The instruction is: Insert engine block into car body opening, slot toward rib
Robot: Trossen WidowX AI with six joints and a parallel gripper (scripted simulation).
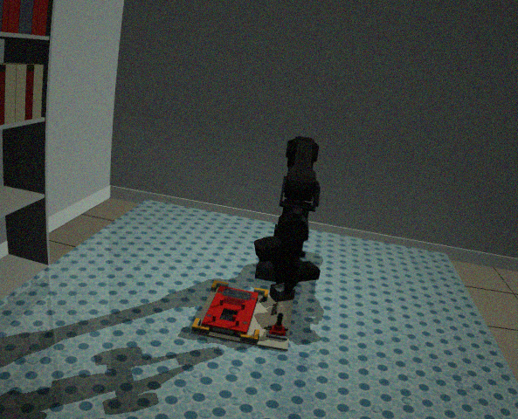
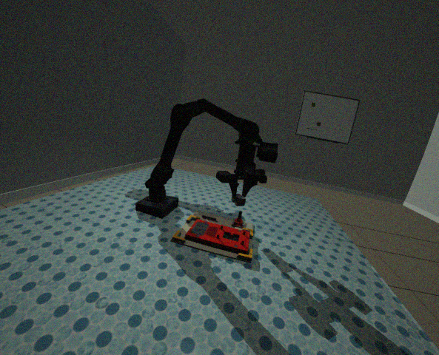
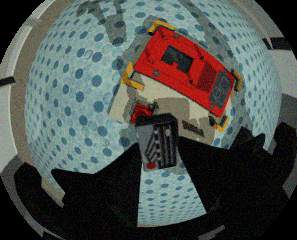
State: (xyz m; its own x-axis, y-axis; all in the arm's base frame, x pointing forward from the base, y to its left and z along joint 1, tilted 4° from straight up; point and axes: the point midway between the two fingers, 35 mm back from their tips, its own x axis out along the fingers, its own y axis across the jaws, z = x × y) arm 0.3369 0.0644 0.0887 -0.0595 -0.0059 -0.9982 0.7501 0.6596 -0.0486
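Right now my gripper tip is 3 cm past the cream base plate, 10 cm to the left of it and 10 cm above it. From my gripper tip the other things lie so: engine block 1 cm below; dark upright post 2 cm ahead, 1 cm to the left, 8 cm below.
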